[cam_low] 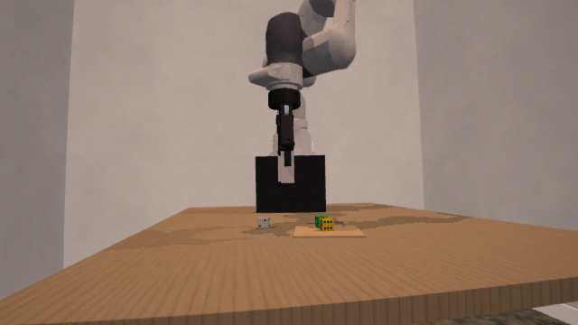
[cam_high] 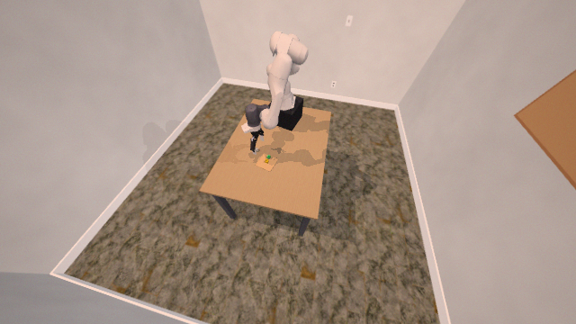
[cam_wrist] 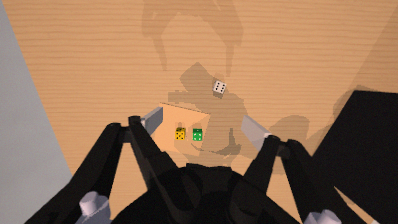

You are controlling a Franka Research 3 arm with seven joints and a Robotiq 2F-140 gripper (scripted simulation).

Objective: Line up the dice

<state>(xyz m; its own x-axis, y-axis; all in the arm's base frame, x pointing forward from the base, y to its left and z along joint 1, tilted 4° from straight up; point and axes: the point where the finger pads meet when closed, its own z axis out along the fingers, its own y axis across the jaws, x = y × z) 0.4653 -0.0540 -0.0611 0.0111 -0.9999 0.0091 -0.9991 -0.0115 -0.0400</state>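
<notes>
My hand is 4 cm past the white die, 5 cm to the left of it and 11 cm above it. From my hand the other things lie so: tan mat 5 cm ahead, 9 cm to the left, 12 cm below; then green die 8 cm to the left, 10 cm below; then yellow die 5 cm ahead, 8 cm to the left, 10 cm below.
</notes>
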